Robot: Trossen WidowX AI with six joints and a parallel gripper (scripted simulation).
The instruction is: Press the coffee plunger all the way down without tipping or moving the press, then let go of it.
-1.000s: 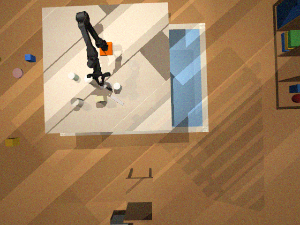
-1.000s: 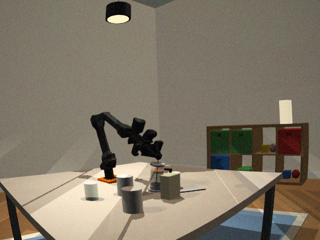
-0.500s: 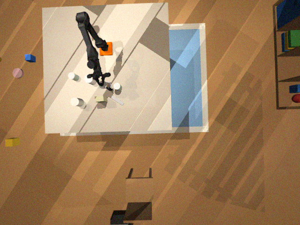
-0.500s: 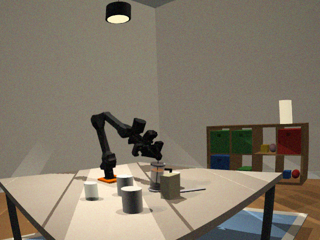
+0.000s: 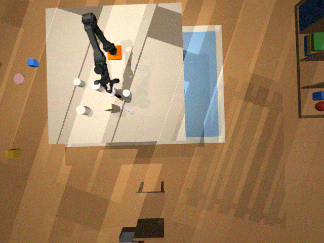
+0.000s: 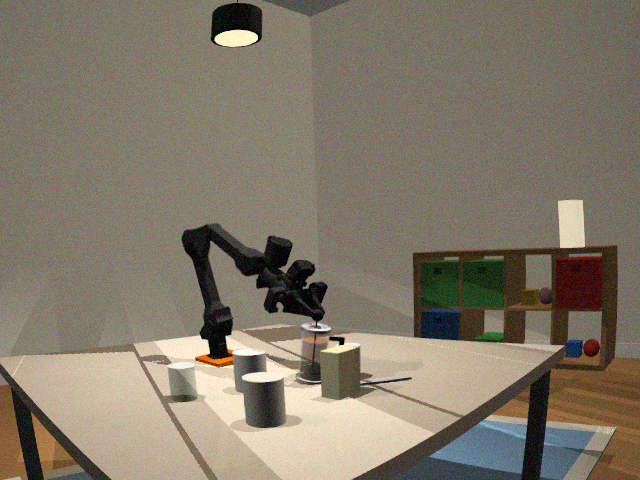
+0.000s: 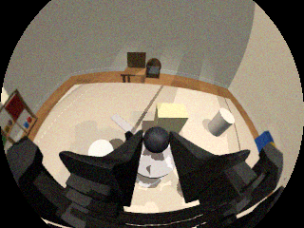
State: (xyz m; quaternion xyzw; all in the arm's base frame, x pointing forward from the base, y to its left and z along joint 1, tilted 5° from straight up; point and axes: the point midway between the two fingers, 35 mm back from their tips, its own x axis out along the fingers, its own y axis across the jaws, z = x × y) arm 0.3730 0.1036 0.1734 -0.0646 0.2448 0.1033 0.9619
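The glass coffee press is 1 cm behind my gripper tip, 1 cm to the left of it and 9 cm below it. Also, from my gripper tip: flat grey strip 10 cm ahead, 11 cm to the left, 17 cm below.
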